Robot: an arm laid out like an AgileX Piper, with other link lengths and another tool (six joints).
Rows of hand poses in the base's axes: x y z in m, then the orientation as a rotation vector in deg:
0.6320 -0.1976 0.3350 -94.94 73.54 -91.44
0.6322 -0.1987 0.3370 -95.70 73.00 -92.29
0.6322 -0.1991 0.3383 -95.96 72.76 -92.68
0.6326 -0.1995 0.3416 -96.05 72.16 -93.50
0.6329 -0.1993 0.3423 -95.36 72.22 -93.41
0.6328 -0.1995 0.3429 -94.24 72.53 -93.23
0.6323 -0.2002 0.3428 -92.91 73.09 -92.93
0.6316 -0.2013 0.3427 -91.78 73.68 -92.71
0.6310 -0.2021 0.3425 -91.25 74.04 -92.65
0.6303 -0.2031 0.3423 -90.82 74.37 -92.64
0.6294 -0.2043 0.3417 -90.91 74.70 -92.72
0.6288 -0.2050 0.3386 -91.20 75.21 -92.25
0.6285 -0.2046 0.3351 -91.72 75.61 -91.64
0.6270 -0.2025 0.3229 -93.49 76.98 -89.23
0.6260 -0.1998 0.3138 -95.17 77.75 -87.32
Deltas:
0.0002 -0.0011 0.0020 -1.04 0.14 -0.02
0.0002 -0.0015 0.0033 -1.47 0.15 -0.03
0.0006 -0.0019 0.0066 -2.17 -0.18 -0.02
0.0009 -0.0017 0.0073 -1.75 -0.61 -0.04
0.0008 -0.0019 0.0079 -1.01 -1.22 -0.20
0.0003 -0.0026 0.0078 -0.04 -1.86 -0.50
-0.0004 -0.0037 0.0077 0.78 -2.36 -0.85
-0.0010 -0.0045 0.0075 1.14 -2.57 -1.09
-0.0017 -0.0055 0.0073 1.42 -2.73 -1.34
-0.0026 -0.0067 0.0067 1.38 -2.56 -1.60
-0.0032 -0.0074 0.0036 1.64 -2.07 -1.71
-0.0035 -0.0070 0.0001 1.86 -1.44 -1.67
-0.0050 -0.0049 -0.0121 2.79 0.80 -1.38
-0.0060 -0.0022 -0.0212 3.30 2.65 -0.95

